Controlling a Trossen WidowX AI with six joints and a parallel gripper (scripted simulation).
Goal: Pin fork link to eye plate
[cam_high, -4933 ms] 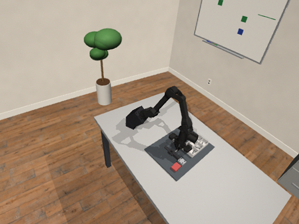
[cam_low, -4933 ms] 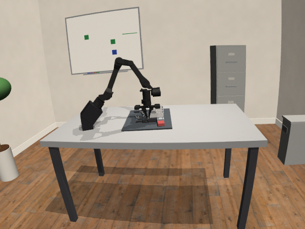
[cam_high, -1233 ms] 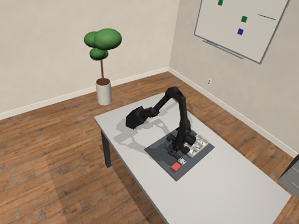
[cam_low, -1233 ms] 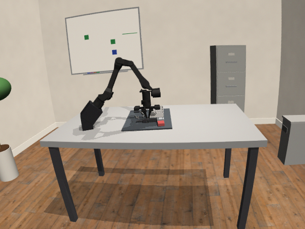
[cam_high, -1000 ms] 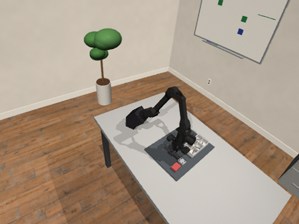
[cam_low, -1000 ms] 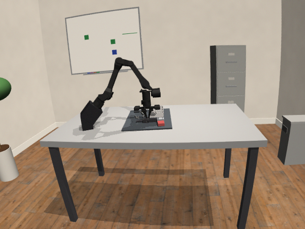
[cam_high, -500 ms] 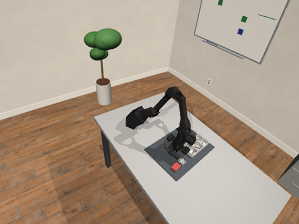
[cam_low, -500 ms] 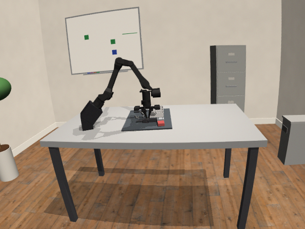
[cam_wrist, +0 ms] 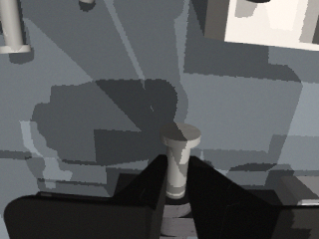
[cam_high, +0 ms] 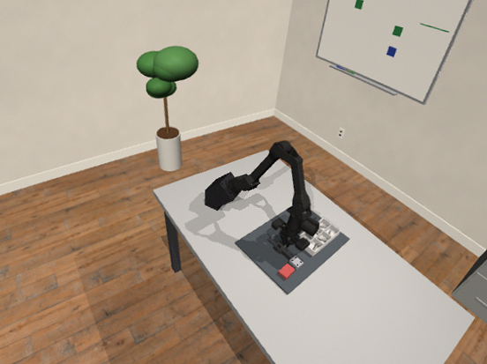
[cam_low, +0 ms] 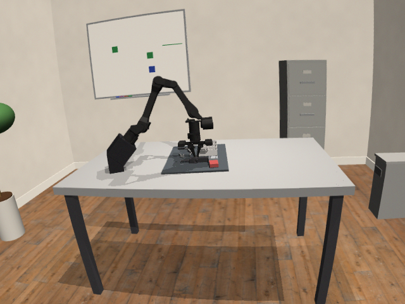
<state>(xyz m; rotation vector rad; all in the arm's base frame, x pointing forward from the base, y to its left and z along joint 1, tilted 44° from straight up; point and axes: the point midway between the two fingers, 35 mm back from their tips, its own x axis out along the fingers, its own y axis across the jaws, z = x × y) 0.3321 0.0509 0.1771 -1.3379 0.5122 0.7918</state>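
The grey headed pin is 3 cm below my hand and 1 cm to the right of it. Round my hand: mat: 6 cm to the left, 5 cm below, 1 cm behind; then small grey block: 10 cm ahead, 3 cm below, 2 cm to the right; then eye plate: 3 cm to the right, 3 cm below, 2 cm ahead.
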